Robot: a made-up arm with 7 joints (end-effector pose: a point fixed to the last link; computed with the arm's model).
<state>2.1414 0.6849 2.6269 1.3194 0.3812 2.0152 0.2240</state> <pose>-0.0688 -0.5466 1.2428 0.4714 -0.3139 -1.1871</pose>
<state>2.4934 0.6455 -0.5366 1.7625 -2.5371 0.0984 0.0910</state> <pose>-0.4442 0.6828 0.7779 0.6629 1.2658 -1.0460</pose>
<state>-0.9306 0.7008 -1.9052 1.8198 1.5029 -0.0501 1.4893</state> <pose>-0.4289 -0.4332 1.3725 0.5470 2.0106 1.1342</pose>
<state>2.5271 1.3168 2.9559 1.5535 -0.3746 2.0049 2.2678</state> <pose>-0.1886 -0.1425 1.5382 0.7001 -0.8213 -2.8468</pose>
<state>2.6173 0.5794 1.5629 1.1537 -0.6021 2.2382 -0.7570</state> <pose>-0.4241 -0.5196 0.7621 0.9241 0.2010 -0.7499</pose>
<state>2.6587 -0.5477 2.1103 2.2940 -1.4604 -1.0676 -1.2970</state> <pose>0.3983 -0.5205 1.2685 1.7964 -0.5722 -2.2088</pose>
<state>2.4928 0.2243 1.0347 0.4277 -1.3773 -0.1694 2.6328</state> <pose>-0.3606 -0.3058 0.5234 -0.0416 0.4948 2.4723</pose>
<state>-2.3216 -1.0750 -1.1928 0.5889 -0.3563 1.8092 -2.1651</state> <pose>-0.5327 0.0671 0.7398 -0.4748 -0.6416 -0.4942</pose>
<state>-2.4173 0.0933 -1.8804 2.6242 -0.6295 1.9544 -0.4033</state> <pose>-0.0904 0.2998 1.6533 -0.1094 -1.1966 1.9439</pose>
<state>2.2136 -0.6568 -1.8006 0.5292 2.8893 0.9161 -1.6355</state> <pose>0.3297 0.3822 0.5015 1.3198 -0.3816 -0.8834</pose>
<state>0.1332 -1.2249 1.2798 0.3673 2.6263 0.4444 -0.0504</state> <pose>0.3433 0.3796 0.7500 1.0565 -0.5385 -0.2859</pose>
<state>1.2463 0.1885 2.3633 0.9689 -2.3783 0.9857 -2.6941</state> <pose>-0.6397 -0.3455 0.8731 1.7209 0.7073 1.3832</pose>
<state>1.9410 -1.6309 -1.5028 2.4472 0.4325 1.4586 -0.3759</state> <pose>0.7425 -0.5602 0.7519 1.6093 -1.1193 -0.1045</pose>
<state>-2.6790 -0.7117 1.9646 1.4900 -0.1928 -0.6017 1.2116</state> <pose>0.6810 -0.3844 0.9600 -0.3084 -1.6038 -0.5281</pose>
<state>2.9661 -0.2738 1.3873 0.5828 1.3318 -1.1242 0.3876</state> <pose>-0.2707 -0.3748 0.7172 1.7515 0.5863 1.9033</pose>
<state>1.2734 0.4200 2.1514 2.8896 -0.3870 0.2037 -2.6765</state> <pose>0.0561 0.3502 1.6727 -0.2999 2.8555 -0.3369</pose>
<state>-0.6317 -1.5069 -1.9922 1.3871 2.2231 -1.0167 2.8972</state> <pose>-0.4395 -0.3213 0.5021 0.0100 -0.5432 -1.8409</pose>
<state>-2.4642 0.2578 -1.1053 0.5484 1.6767 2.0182 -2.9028</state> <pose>-0.4144 0.1213 0.4842 -1.8565 -0.6672 -1.1015</pose>
